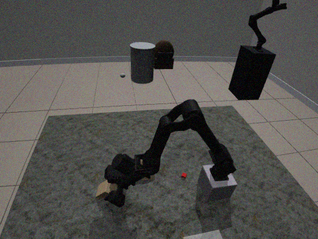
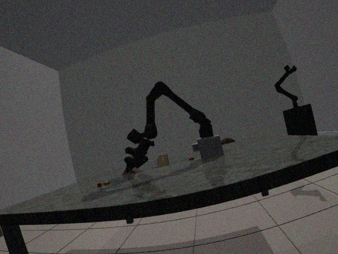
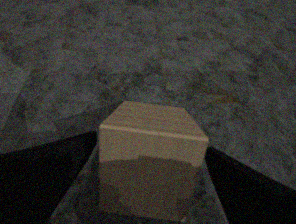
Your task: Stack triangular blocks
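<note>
Right now the tan triangular block is 1 cm above my gripper tip. From my gripper tip the other things lie so: red cube: 3 cm ahead, 34 cm to the left; yellow cube: 1 cm ahead, 30 cm to the left, 1 cm below.
</note>
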